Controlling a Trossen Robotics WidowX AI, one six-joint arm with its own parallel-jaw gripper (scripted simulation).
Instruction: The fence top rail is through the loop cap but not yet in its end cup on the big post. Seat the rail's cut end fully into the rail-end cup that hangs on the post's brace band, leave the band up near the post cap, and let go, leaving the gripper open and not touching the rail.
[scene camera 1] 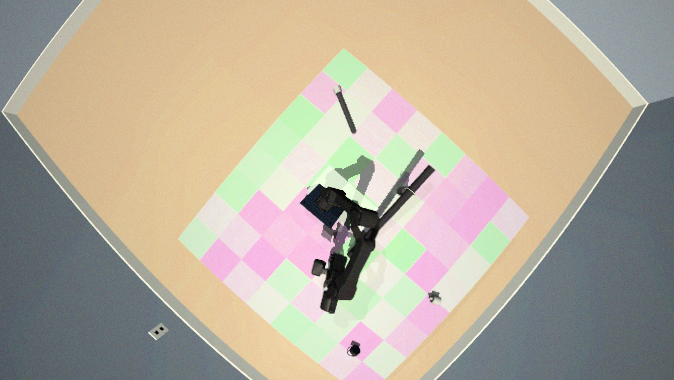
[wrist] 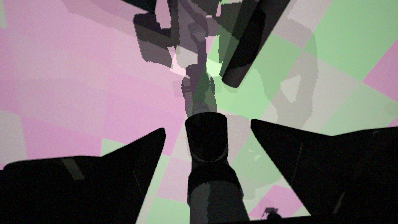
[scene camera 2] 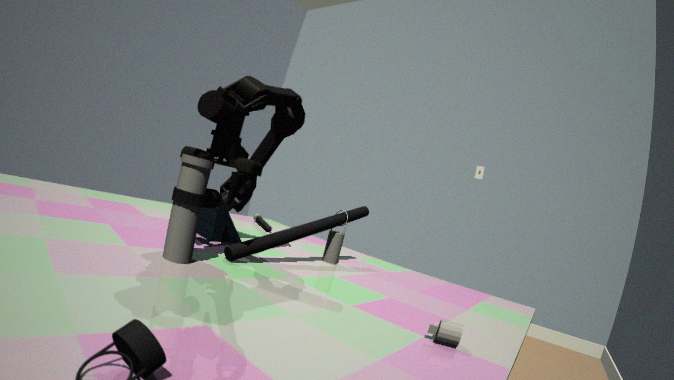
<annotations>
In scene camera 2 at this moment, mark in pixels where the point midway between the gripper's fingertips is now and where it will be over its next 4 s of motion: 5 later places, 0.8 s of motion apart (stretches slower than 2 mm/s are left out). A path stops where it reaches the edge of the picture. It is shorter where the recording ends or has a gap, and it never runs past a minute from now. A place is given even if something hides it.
The gripper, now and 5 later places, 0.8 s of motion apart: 211, 199; 208, 214; 212, 216; 217, 218; 221, 219; 239, 203
</annotations>
